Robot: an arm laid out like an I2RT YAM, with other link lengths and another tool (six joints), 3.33 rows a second.
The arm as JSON. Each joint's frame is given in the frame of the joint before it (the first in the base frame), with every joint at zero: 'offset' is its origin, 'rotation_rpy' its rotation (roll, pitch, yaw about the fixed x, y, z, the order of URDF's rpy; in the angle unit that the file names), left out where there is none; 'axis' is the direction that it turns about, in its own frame. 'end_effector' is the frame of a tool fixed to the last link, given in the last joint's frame.
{
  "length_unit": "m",
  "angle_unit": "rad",
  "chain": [
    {
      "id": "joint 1",
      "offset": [
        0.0,
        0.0,
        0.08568
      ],
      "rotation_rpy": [
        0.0,
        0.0,
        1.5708
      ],
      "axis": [
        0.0,
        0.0,
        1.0
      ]
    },
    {
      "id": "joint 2",
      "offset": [
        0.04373,
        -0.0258,
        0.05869
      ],
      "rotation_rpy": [
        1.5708,
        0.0,
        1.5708
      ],
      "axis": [
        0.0,
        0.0,
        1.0
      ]
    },
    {
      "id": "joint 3",
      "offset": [
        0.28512,
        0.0,
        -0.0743
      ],
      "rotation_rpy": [
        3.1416,
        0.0,
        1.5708
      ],
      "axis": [
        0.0,
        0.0,
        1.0
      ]
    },
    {
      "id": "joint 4",
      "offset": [
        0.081,
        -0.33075,
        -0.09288
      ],
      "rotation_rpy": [
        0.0,
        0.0,
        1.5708
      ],
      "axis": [
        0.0,
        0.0,
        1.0
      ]
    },
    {
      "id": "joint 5",
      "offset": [
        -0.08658,
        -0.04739,
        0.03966
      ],
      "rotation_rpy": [
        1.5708,
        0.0,
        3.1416
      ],
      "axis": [
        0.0,
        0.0,
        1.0
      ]
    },
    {
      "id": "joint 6",
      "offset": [
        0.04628,
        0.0,
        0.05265
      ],
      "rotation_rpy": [
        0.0,
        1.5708,
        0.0
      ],
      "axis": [
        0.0,
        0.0,
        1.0
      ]
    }
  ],
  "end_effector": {
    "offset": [
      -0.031,
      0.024,
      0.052
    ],
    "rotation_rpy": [
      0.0,
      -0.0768,
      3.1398
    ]
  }
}
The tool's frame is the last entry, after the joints.
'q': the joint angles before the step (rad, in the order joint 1, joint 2, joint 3, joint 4, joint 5, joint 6). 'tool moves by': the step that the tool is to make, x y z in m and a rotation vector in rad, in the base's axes. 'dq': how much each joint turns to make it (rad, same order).
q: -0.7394, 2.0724, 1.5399, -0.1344, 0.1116, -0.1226
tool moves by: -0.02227, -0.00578, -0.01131, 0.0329, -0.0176, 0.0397
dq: -0.0453, -0.0350, -0.0769, 0.0336, -0.0890, -0.0248
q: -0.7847, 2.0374, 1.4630, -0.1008, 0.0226, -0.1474
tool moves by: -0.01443, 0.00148, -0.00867, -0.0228, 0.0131, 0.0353
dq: -0.0175, -0.0323, -0.0773, 0.0526, -0.0255, -0.0526
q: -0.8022, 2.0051, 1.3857, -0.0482, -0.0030, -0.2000
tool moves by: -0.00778, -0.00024, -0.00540, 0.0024, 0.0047, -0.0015
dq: -0.0106, -0.0089, -0.0275, 0.0136, -0.0060, -0.0070
